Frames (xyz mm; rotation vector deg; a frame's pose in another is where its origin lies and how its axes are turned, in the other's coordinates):
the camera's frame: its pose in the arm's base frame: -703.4 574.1 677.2 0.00 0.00 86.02
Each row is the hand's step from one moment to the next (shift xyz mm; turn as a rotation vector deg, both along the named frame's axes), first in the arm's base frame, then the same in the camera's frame.
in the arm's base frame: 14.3 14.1 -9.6 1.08 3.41 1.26
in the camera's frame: 15.1 -13.3 -9.6 3.48 -0.84 1.26
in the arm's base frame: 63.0 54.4 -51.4 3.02 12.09 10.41
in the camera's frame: 58.6 -59.1 -51.4 12.27 -2.17 10.41
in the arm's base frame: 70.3 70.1 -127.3 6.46 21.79 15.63
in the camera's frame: 74.8 -65.3 -127.3 22.19 -4.93 15.63
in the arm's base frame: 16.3 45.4 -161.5 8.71 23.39 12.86
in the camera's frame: 46.4 -13.1 -161.5 23.94 -7.07 12.86
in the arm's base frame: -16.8 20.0 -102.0 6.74 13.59 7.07
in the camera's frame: 18.8 18.1 -102.0 14.03 -5.78 7.07
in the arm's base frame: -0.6 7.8 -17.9 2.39 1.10 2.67
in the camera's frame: 7.7 1.1 -17.9 1.26 -2.31 2.67
